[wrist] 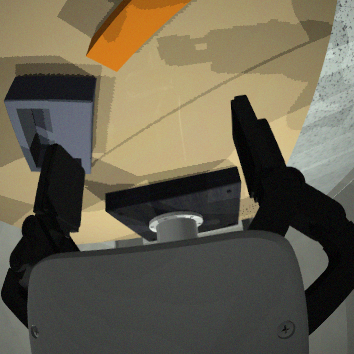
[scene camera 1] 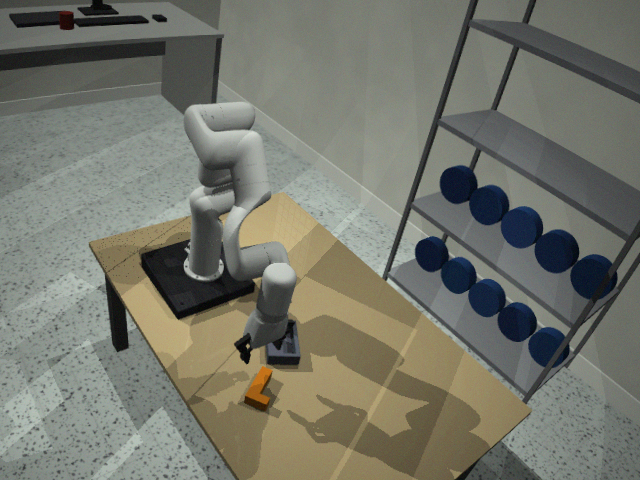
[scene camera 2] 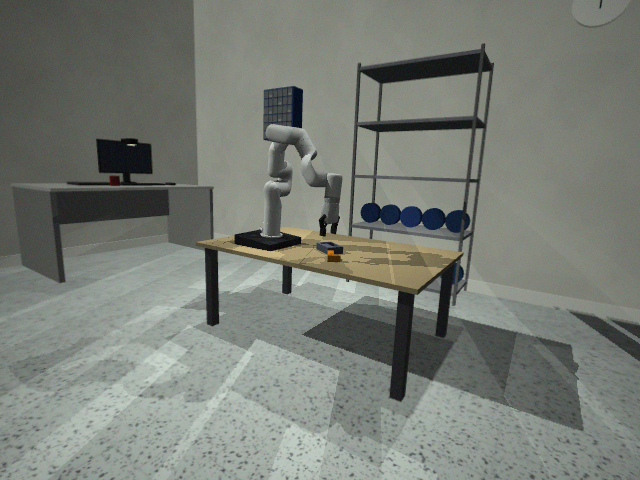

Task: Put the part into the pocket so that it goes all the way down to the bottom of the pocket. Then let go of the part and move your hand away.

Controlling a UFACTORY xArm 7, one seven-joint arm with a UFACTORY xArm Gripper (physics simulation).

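Places are measured from the arm's base along level axes (x back, y right, z up), in metres.
Where they show: gripper, fingertip midpoint: point(wrist: 144, 135) point(scene camera 1: 260, 352) point(scene camera 2: 327, 234); arm's base, origin of the base link: point(wrist: 175, 220) point(scene camera 1: 203, 267) point(scene camera 2: 271, 235).
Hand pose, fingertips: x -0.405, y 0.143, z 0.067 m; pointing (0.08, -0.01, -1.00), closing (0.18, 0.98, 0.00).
Note:
Each offset is from my fingertips to the centre of the thing. Level surfaces: height alone.
The orange L-shaped part {dz -0.099, dx -0.040, dy +0.011 m} point(scene camera 1: 256, 387) point(scene camera 2: 333, 256) point(wrist: 132, 35) lies flat on the table, a little in front of the dark blue-grey pocket block {dz -0.096, dx +0.045, dy -0.142 m} point(scene camera 1: 283, 360) point(scene camera 2: 330, 250) point(wrist: 77, 122). The pocket block sits on the table with its opening up; my arm and one finger cover some of it in scene camera 1 and the wrist view. My gripper point(scene camera 1: 262, 351) point(scene camera 2: 328, 234) point(wrist: 144, 135) is open and empty. It hangs above the table, behind the part; one finger overlaps the block in the wrist view. The part's far end is cut off in the wrist view.
The black base plate point(scene camera 1: 178, 297) point(scene camera 2: 248, 239) point(wrist: 200, 205) of my arm stands on the wooden table {dz -0.114 m} point(scene camera 1: 330, 279) point(scene camera 2: 289, 253), behind the block. A shelf rack point(scene camera 1: 558, 52) point(scene camera 2: 423, 67) with blue discs stands beyond the table. A desk point(scene camera 1: 191, 32) point(scene camera 2: 31, 189) stands farther back.

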